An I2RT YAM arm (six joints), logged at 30 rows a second.
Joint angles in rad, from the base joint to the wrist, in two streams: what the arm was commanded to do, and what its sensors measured. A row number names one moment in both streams.
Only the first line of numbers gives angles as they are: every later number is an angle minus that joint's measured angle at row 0.
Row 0, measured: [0.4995 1.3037 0.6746 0.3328 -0.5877 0.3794]
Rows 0 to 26, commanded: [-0.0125 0.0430 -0.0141 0.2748 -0.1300 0.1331]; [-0.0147 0.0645 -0.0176 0.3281 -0.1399 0.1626]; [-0.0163 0.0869 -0.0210 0.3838 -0.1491 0.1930]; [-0.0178 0.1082 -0.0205 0.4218 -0.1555 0.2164]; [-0.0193 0.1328 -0.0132 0.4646 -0.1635 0.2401]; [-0.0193 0.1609 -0.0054 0.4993 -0.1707 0.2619]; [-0.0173 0.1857 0.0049 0.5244 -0.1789 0.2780]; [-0.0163 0.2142 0.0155 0.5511 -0.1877 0.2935]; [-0.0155 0.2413 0.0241 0.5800 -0.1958 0.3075]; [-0.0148 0.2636 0.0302 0.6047 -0.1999 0.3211]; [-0.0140 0.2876 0.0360 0.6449 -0.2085 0.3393]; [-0.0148 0.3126 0.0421 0.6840 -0.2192 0.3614]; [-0.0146 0.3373 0.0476 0.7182 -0.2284 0.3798]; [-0.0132 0.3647 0.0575 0.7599 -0.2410 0.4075]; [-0.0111 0.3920 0.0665 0.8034 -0.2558 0.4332]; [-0.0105 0.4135 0.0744 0.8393 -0.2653 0.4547]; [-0.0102 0.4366 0.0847 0.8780 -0.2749 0.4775]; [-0.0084 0.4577 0.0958 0.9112 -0.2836 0.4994]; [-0.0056 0.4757 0.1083 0.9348 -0.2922 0.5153]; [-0.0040 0.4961 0.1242 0.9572 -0.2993 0.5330]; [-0.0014 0.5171 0.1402 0.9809 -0.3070 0.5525]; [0.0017 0.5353 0.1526 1.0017 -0.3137 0.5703]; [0.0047 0.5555 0.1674 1.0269 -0.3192 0.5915]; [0.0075 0.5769 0.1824 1.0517 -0.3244 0.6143]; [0.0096 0.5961 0.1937 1.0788 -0.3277 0.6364]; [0.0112 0.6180 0.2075 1.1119 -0.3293 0.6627]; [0.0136 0.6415 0.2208 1.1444 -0.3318 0.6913]
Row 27, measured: [0.0081 0.6046 0.1961 0.9804 -0.3036 0.5890]
